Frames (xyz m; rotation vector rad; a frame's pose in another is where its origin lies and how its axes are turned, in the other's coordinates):
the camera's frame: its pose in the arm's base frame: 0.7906 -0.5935 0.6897 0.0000 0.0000 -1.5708
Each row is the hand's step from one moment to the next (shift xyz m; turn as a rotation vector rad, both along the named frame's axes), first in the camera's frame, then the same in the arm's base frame.
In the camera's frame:
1: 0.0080 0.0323 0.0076 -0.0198 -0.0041 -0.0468
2: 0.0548 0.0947 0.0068 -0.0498 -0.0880 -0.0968
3: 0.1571 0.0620 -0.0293 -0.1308 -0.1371 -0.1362
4: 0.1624 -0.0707 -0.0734 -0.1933 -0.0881 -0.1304
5: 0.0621 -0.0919 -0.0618 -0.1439 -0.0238 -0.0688
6: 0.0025 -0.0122 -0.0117 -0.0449 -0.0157 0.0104
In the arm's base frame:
1: 0.0323 -0.0080 0.0076 -0.0041 0.0198 -0.0468
2: 0.0947 -0.0548 0.0068 -0.0880 0.0498 -0.0968
3: 0.0620 -0.1571 -0.0293 -0.1371 0.1308 -0.1362
4: -0.0707 -0.1624 -0.0734 -0.0881 0.1933 -0.1304
5: -0.0919 -0.0621 -0.0618 -0.0238 0.1439 -0.0688
6: -0.0122 -0.0025 -0.0117 -0.0157 0.0449 0.0104

